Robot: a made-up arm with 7 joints.
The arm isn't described. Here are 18 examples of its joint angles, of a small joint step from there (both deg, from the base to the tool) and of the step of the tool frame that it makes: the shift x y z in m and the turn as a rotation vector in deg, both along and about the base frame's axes.
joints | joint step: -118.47 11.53 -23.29 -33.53 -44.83 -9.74 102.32 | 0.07 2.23 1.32 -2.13 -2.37 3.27 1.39
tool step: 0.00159 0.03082 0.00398 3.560 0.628 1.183
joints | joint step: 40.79 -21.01 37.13 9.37 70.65 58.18 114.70 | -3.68 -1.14 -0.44 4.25 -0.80 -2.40 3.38
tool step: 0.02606 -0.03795 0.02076 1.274 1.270 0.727
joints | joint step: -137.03 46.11 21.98 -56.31 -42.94 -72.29 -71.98 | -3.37 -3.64 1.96 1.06 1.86 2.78 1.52
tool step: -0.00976 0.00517 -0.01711 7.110 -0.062 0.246
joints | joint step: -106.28 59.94 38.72 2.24 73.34 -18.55 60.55 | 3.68 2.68 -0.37 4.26 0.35 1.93 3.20
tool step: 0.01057 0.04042 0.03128 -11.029 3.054 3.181
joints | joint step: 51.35 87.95 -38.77 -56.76 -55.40 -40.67 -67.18 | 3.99 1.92 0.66 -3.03 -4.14 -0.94 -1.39
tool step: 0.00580 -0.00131 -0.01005 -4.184 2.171 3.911
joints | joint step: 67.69 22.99 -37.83 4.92 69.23 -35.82 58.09 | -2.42 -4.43 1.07 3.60 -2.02 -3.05 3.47
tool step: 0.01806 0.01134 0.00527 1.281 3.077 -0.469
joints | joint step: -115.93 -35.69 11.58 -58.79 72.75 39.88 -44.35 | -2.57 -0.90 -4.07 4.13 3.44 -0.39 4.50
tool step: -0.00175 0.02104 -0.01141 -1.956 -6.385 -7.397
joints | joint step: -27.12 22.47 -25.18 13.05 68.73 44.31 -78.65 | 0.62 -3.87 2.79 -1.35 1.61 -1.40 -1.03
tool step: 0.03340 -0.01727 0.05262 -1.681 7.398 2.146
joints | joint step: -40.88 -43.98 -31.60 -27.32 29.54 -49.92 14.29 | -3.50 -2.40 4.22 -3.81 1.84 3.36 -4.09
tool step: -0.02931 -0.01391 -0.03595 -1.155 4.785 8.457
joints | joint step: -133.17 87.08 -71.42 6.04 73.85 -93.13 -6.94 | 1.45 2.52 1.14 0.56 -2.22 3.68 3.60
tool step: -0.01429 0.01932 0.00461 -6.572 -2.272 -2.434
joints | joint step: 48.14 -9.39 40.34 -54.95 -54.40 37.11 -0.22 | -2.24 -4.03 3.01 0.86 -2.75 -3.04 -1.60
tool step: 0.03304 0.01469 -0.00396 2.002 1.628 -2.208
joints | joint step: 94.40 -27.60 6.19 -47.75 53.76 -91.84 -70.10 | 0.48 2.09 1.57 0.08 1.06 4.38 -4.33
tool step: 0.02060 0.00085 -0.00096 -0.832 0.343 9.679
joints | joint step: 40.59 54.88 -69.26 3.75 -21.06 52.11 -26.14 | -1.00 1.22 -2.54 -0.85 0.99 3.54 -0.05
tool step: -0.01173 0.00485 -0.02511 -0.563 2.939 -0.161
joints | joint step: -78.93 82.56 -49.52 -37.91 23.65 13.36 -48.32 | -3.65 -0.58 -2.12 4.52 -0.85 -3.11 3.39
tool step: 0.00525 0.00812 0.01020 -1.986 -6.287 -5.384
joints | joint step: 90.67 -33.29 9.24 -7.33 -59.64 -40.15 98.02 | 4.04 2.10 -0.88 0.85 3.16 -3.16 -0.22
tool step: -0.06329 0.02970 -0.02008 -0.537 2.480 8.483
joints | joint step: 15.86 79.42 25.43 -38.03 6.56 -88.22 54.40 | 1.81 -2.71 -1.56 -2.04 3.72 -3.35 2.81
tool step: 0.00693 0.00375 -0.01852 -3.868 6.391 3.496
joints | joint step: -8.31 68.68 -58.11 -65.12 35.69 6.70 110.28 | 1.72 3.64 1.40 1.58 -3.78 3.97 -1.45
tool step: -0.00397 -0.03669 -0.00755 2.442 -0.219 -3.645
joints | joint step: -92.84 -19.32 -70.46 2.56 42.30 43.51 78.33 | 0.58 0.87 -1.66 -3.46 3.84 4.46 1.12
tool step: -0.00504 -0.00252 0.00944 -0.418 2.383 2.814
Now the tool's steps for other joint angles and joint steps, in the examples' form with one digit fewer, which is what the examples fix.
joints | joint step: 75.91 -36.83 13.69 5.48 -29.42 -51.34 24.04 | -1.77 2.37 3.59 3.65 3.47 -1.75 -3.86
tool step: -0.0303 0.0108 0.0298 -2.62 -0.80 9.45
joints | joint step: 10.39 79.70 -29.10 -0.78 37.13 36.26 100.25 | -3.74 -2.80 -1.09 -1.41 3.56 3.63 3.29
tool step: -0.0320 0.0145 -0.0113 3.83 0.23 -7.62
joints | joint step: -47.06 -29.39 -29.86 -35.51 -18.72 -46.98 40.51 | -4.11 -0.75 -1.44 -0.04 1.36 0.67 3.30
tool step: -0.0101 -0.0078 -0.0163 3.26 1.22 -5.57
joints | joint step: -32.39 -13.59 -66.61 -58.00 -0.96 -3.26 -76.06 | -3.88 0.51 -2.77 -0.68 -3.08 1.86 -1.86
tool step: -0.0025 0.0156 0.0048 6.77 1.61 -1.21
